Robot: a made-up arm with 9 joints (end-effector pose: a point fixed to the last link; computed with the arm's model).
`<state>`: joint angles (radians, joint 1 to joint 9).
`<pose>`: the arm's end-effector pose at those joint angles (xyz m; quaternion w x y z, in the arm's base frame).
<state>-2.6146 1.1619 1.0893 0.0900 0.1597 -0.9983 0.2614 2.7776 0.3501</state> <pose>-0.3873 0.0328 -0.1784 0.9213 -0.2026 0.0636 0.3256</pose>
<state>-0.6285 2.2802 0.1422 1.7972 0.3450 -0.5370 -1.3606 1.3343 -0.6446</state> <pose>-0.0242 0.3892 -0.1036 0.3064 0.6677 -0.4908 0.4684</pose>
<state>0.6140 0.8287 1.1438 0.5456 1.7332 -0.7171 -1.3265 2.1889 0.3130</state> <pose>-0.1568 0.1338 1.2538 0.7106 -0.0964 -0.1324 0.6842</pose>
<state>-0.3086 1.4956 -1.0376 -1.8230 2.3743 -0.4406 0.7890 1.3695 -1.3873</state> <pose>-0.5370 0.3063 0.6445 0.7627 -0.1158 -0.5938 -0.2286</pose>
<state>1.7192 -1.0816 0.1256 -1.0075 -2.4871 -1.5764 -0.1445 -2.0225 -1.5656</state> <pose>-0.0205 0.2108 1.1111 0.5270 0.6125 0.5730 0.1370</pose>
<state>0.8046 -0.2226 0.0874 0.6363 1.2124 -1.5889 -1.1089 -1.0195 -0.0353</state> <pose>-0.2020 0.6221 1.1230 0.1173 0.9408 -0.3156 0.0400</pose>
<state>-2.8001 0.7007 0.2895 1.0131 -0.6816 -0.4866 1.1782 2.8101 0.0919</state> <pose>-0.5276 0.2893 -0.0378 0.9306 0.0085 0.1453 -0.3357</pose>
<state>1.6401 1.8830 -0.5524 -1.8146 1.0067 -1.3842 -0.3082 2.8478 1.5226</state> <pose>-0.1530 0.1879 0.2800 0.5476 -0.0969 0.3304 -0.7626</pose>
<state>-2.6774 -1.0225 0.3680 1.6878 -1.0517 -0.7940 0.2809 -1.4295 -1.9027</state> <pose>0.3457 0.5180 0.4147 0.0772 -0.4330 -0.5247 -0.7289</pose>
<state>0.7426 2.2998 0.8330 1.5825 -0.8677 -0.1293 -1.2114 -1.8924 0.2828</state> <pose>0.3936 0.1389 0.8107 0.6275 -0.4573 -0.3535 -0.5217</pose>
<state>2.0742 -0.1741 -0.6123 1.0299 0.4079 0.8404 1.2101 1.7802 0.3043</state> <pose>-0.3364 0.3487 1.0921 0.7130 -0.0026 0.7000 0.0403</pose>
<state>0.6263 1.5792 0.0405 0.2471 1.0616 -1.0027 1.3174 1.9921 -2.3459</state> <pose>0.2515 0.5761 0.4978 0.0409 0.9119 0.3949 0.1042</pose>
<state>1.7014 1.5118 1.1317 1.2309 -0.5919 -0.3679 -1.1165 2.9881 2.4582</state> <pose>-0.3973 0.0430 1.0788 0.6978 -0.5323 0.4738 0.0718</pose>
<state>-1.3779 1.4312 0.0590 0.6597 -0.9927 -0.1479 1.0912 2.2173 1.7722</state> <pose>-0.0993 0.5916 0.0523 0.0675 0.7872 -0.0238 -0.6126</pose>
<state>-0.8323 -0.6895 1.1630 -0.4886 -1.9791 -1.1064 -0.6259 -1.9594 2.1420</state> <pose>0.0539 0.8462 0.6537 0.2280 -0.1172 0.3044 0.9174</pose>
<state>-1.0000 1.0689 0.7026 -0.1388 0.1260 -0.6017 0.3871 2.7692 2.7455</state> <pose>0.5144 0.3663 0.1136 0.3939 0.8226 0.0458 0.4076</pose>
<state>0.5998 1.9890 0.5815 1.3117 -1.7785 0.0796 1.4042 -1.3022 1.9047</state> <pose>0.5719 0.1576 0.7036 0.5254 0.1635 0.7941 0.2583</pose>
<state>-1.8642 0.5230 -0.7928 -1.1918 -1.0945 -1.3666 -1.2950 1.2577 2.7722</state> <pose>-0.3613 -0.0156 0.7722 0.4473 0.3209 0.7019 -0.4519</pose>
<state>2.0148 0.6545 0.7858 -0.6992 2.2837 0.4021 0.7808 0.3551 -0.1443</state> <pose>-0.6670 0.2013 0.8930 0.8217 -0.1423 0.3936 0.3869</pose>
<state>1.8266 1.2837 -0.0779 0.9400 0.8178 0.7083 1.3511 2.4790 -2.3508</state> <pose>-0.4013 0.4749 1.1020 0.1856 -0.1539 0.1590 0.9574</pose>
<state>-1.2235 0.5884 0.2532 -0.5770 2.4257 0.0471 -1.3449 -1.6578 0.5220</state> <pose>-0.0855 0.3240 -0.0432 0.7107 0.4636 0.3225 0.4195</pose>
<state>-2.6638 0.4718 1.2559 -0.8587 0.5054 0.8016 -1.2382 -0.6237 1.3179</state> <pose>-0.3852 0.0101 0.1760 0.0683 0.3975 0.6725 -0.6206</pose>
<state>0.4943 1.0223 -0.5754 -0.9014 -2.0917 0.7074 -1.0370 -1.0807 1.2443</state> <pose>-0.0165 0.4707 0.4175 0.1951 0.2309 -0.3804 0.8740</pose>
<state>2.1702 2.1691 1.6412 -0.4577 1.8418 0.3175 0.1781 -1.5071 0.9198</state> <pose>-0.4298 0.1900 1.1424 0.1434 0.7240 -0.5377 0.4075</pose>
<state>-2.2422 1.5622 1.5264 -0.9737 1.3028 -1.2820 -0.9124 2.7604 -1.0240</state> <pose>-0.1570 -0.0604 -0.0606 0.2468 0.6226 0.7426 0.0029</pose>
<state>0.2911 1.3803 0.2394 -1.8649 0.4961 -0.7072 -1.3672 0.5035 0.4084</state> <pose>0.0724 0.2486 0.0790 0.7913 0.4587 -0.3747 0.1517</pose>
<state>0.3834 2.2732 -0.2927 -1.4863 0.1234 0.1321 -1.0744 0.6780 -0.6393</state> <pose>-0.5631 0.1100 0.5894 0.8178 0.2006 0.2684 0.4679</pose>
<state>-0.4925 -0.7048 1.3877 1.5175 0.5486 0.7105 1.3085 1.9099 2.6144</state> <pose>-0.6007 0.3372 1.0518 0.3935 0.1390 0.3533 -0.8373</pose>
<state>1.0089 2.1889 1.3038 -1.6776 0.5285 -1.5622 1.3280 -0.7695 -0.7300</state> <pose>0.3329 0.4357 0.5355 0.3898 -0.5777 0.4225 -0.5795</pose>
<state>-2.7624 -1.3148 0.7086 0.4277 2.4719 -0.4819 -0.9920 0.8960 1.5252</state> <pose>0.1032 0.7193 0.3941 0.3843 -0.6397 0.6314 -0.2107</pose>
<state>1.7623 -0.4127 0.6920 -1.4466 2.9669 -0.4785 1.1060 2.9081 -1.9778</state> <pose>-0.1695 0.3752 0.7971 0.2821 -0.5501 -0.6350 -0.4632</pose>
